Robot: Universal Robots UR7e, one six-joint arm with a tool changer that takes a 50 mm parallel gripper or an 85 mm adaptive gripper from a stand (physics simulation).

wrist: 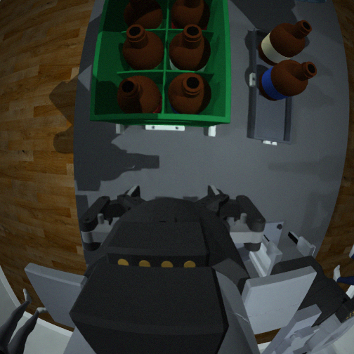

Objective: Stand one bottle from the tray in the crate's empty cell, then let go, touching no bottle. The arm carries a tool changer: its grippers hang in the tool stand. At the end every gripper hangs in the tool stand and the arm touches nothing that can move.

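The green crate [224, 75] stands at the upper left of the wrist view. Its cells in view each hold an upright brown bottle; the far row is cut off by the frame edge. The grey tray [271, 121] is right of the crate and holds two upright brown bottles. The white-labelled bottle [278, 46] is farther back, and the blue-labelled bottle [280, 82] is nearer, at the tray's middle. My gripper [173, 190] is open, its fingertips wide apart with no bottle between them, in front of the crate's near wall and apart from crate and tray.
The tool stand [292, 292] shows at the lower right, with a dark gripper hanging by it. A white bracket [165, 127] sits at the crate's near wall, and a small white clip [270, 143] at the tray's near end. Wooden floor lies beyond the table's left edge.
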